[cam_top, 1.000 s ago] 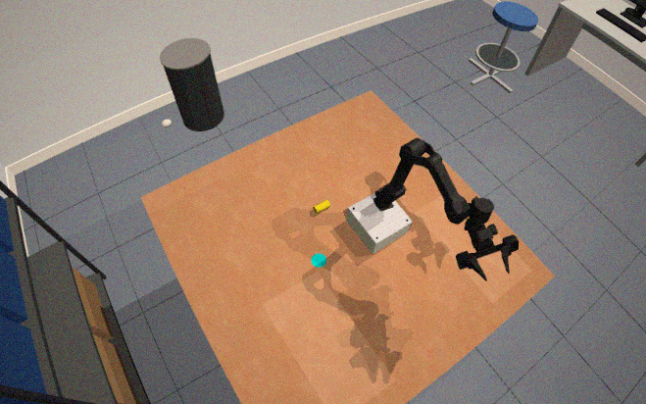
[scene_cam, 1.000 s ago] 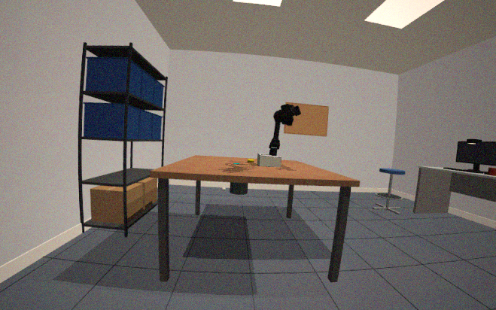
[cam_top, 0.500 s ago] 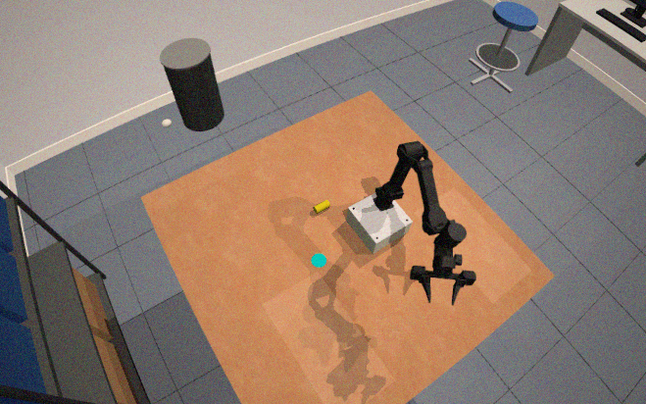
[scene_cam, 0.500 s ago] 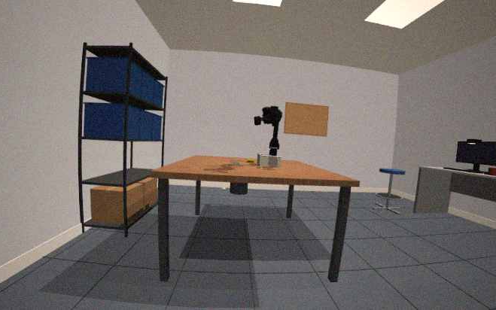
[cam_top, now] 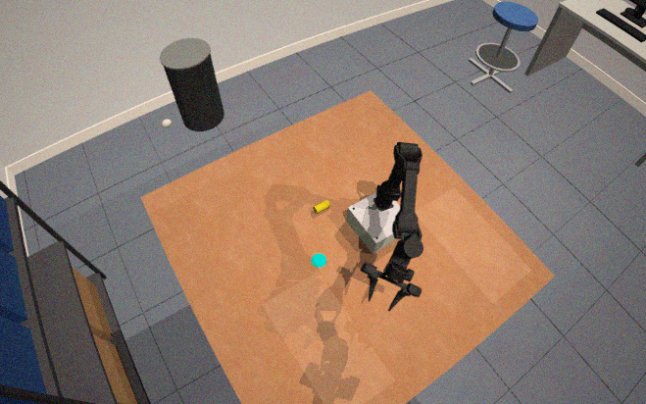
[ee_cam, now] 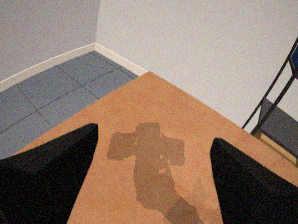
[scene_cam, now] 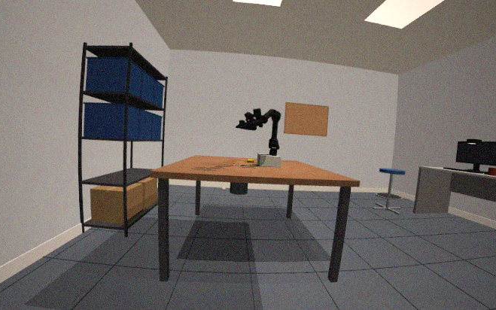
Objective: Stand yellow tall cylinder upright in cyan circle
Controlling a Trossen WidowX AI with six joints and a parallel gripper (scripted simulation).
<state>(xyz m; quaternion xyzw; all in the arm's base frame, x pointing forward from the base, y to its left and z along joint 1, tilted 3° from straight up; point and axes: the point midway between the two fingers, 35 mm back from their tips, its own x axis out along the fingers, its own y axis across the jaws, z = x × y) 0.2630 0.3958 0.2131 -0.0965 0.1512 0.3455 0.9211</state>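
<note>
The yellow tall cylinder is 60 mm behind my gripper tip, 550 mm to the right of it and 290 mm below it. The rest, counted from my gripper tip: cyan circle (50 mm ahead, 330 mm to the right, 300 mm below).
</note>
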